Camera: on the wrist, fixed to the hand. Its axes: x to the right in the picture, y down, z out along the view.
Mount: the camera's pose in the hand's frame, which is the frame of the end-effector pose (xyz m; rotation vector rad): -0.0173 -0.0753 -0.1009 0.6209 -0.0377 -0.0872
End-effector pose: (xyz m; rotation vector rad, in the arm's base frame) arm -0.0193 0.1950 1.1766 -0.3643 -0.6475 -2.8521
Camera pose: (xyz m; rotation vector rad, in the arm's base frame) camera -0.0406 0.2191 1.0536 -0.2860 -1.5189 -2.5390
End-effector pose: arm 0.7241 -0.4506 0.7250 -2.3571 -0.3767 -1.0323
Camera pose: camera 0.6189 -0.4475 0.7962 -1.8128 -0.7055 -0.7647
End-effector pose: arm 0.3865 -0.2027 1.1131 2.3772 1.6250 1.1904
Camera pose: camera 0.2643 -0.2205 1.1432 -2.0021 -1.8085 -0.5309
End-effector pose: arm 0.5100 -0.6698 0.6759 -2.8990 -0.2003 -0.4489
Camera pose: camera 0.4527 -0.6204 0.7780 -2.2959 -0.3939 -0.2796
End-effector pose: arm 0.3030 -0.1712 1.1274 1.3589 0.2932 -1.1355
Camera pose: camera 0.2799 -0.0616 1.0673 1.8743 -0.0400 -1.3881
